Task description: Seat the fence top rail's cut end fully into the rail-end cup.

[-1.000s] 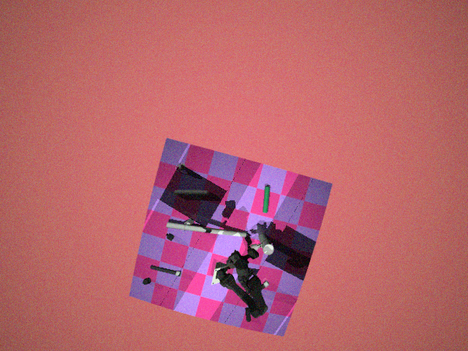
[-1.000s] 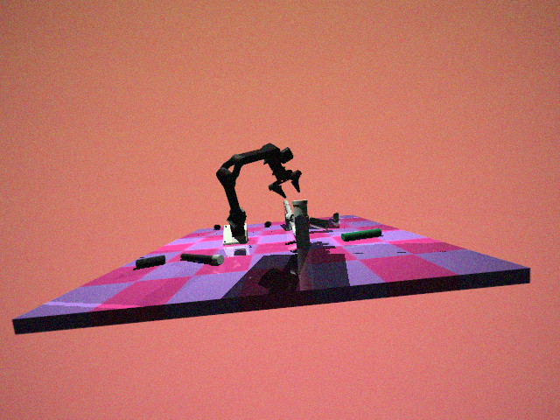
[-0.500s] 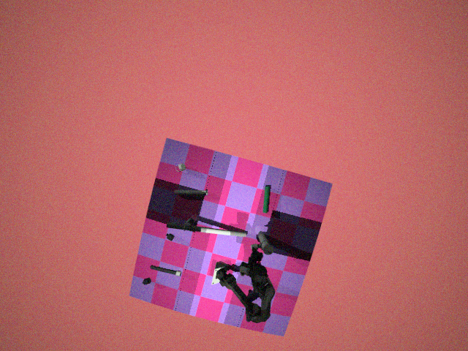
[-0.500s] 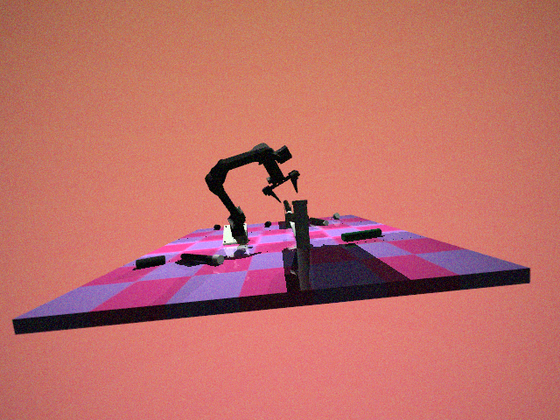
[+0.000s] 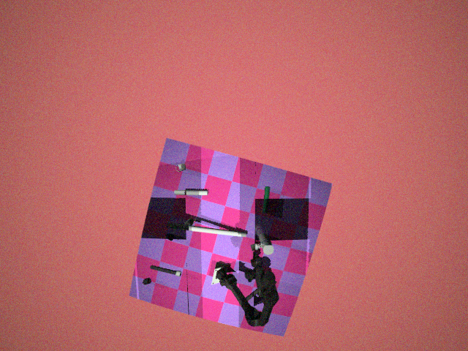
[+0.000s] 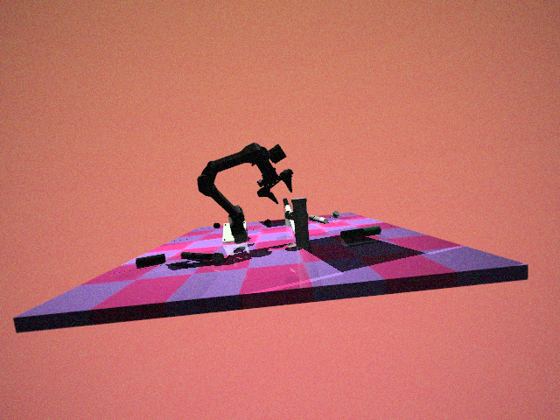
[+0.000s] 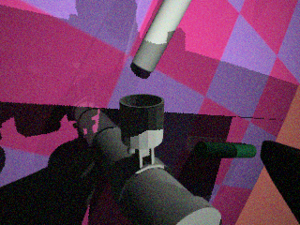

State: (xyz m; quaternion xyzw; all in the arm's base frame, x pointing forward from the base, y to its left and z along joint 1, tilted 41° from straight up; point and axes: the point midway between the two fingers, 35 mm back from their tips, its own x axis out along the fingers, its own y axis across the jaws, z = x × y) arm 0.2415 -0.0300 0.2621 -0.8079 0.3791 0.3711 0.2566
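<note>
The hollow grey rail-end cup lies 8 cm below my gripper tip, 2 cm ahead of it and 1 cm to the right of it. Round my gripper tip: grey tube 50 cm to the left, 28 cm ahead, 19 cm below; green cylinder 34 cm ahead, 19 cm below, 4 cm to the right.
</note>
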